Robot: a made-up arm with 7 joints. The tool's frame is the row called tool.
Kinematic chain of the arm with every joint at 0, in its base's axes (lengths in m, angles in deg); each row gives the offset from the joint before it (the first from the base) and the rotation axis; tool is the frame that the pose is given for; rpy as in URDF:
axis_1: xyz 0 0 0.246 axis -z
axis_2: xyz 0 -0.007 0.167 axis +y
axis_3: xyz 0 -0.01 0.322 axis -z
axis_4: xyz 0 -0.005 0.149 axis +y
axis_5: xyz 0 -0.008 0.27 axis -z
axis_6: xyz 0 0 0.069 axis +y
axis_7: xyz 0 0 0.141 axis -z
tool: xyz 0 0 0 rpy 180 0 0
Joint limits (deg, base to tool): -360..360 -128.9..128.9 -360..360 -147.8..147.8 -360..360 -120.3..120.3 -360..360
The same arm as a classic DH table. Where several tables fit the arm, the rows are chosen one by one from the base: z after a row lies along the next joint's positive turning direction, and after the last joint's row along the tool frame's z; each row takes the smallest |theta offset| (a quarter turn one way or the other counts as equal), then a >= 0, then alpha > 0; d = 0 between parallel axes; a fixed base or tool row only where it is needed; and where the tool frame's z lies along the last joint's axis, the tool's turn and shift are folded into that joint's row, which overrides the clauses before.
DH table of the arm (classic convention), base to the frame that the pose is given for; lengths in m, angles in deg. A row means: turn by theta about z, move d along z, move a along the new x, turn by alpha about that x. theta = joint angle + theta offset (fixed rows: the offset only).
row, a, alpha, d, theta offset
base (fixed), 0, 180, 0, 0
axis_1, 0, 90, -0.413, 0
axis_2, 0, -90, -0.017, 0
axis_3, 0, 90, -0.471, 0
axis_4, 0, -90, -0.013, 0
axis_5, 0, 90, -0.339, 0
axis_6, 0, -90, 0, 0
axis_7, 0, 0, -0.141, 0
Joint limits (deg, base to tool): -360..360 -128.9..128.9 -360..360 -147.8..147.8 -360..360 -120.3..120.3 -360..360

